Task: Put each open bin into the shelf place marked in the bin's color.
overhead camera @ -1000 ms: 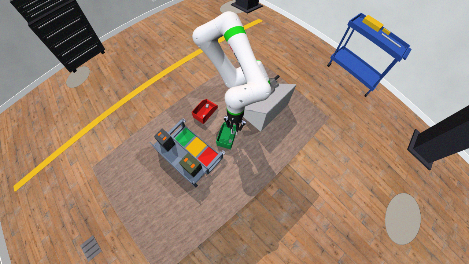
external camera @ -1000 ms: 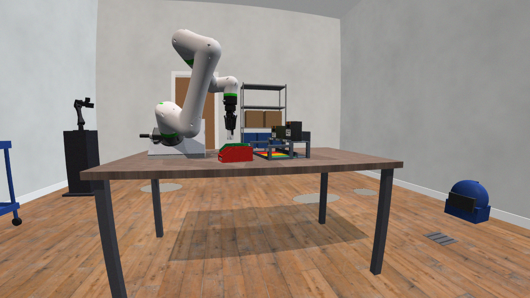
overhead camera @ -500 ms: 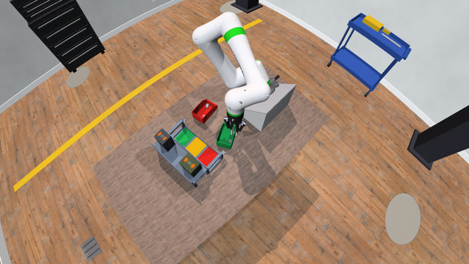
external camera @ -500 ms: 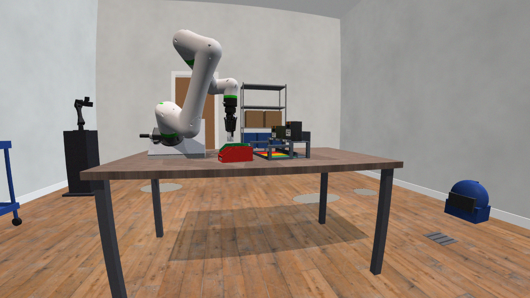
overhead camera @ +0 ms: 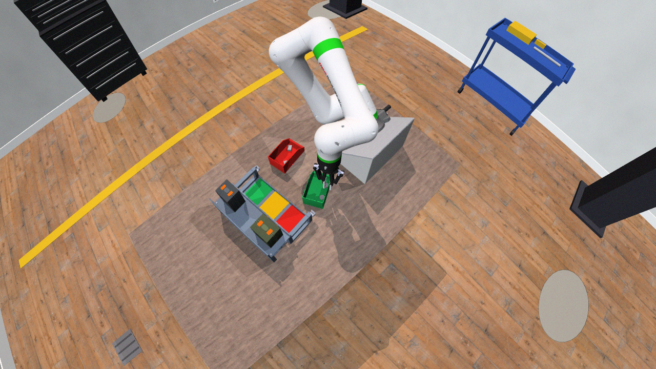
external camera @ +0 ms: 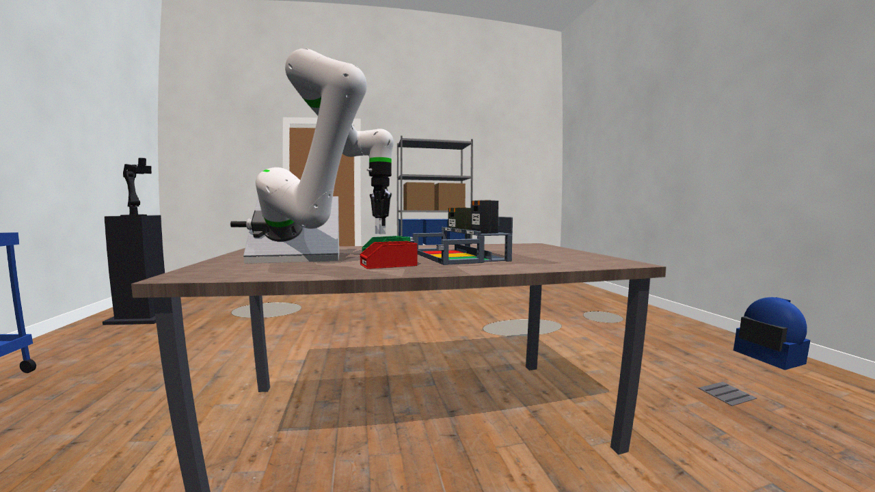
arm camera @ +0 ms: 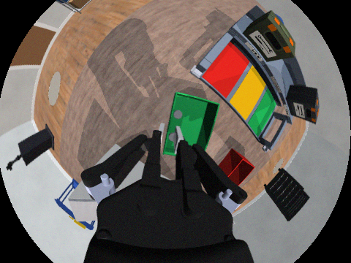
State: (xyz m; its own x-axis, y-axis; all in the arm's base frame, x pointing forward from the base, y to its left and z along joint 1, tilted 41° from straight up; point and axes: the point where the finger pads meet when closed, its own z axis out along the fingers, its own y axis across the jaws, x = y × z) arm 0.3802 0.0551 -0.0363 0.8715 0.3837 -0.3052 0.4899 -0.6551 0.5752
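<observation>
Now: the green bin 2 cm ahead of my hand, 4 cm to the right of it and 8 cm below it. The rest, counted from my hand: red bin 30 cm to the right, 8 cm below.
</observation>
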